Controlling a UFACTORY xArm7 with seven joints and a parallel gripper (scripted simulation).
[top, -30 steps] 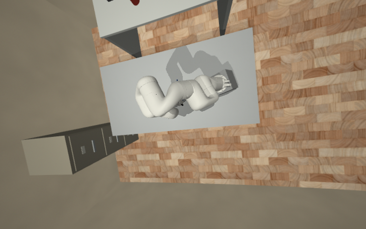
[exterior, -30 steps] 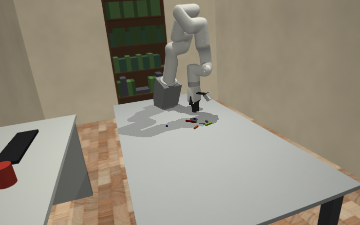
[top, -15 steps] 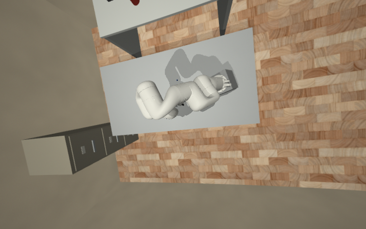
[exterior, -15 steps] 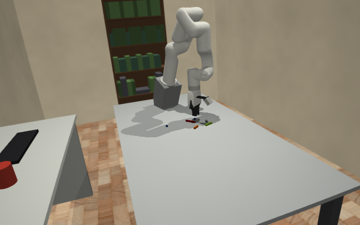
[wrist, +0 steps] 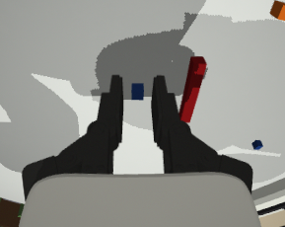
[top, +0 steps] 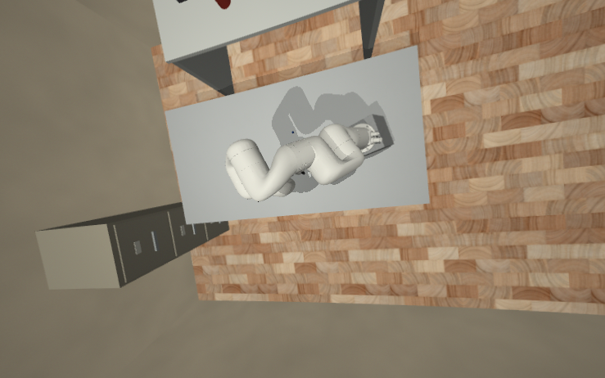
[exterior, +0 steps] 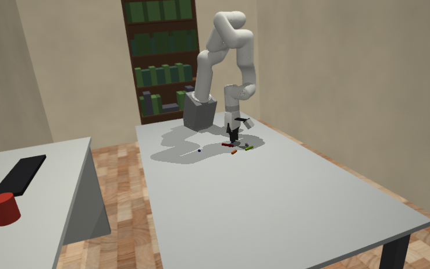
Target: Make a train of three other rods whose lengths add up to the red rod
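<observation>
Right now the red rod is 20 mm ahead of my hand, 40 mm to the right of it and 30 mm below it. Also, from my hand: grey rod: 60 mm ahead, 60 mm to the left, 30 mm below; lime rod: 110 mm ahead, 50 mm to the left, 30 mm below; orange rod: 130 mm ahead, 30 mm to the right, 30 mm below.
</observation>
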